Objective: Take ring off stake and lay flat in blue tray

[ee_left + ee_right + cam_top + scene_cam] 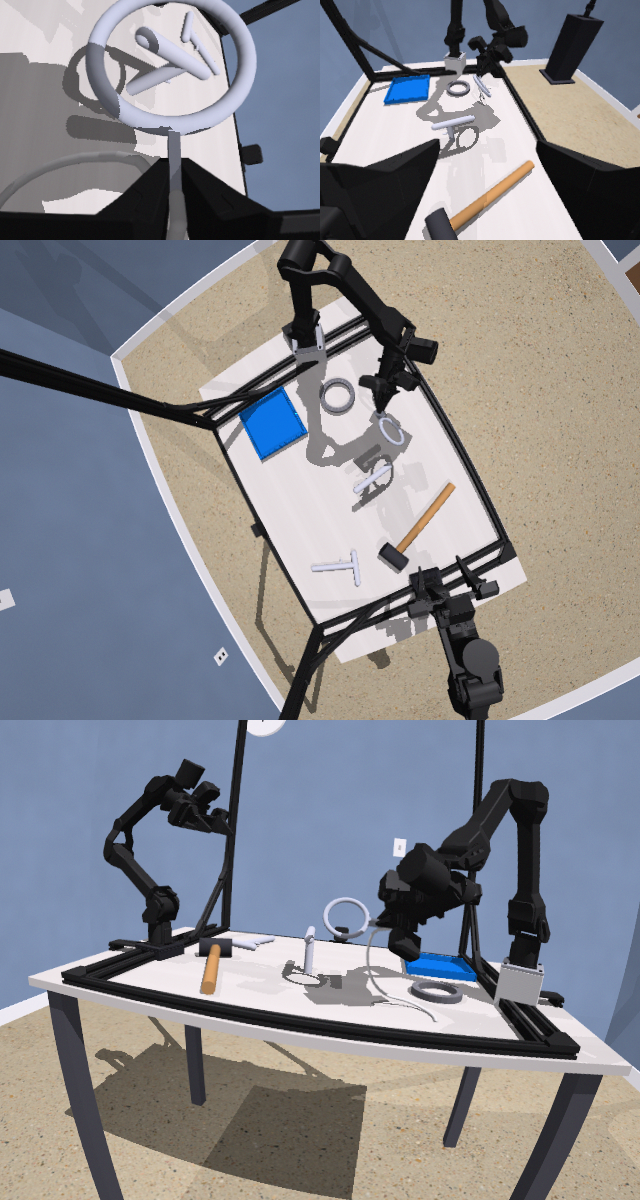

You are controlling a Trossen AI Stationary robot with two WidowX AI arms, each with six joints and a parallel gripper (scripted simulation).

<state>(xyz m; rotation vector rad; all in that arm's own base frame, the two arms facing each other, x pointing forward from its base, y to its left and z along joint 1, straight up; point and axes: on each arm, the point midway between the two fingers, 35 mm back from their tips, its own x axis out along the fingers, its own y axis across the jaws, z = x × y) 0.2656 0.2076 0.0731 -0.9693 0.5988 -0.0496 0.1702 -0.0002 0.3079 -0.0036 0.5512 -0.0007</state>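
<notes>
The blue tray lies 35 cm behind my left hand, 15 cm to the left of it and 16 cm below it.
</notes>
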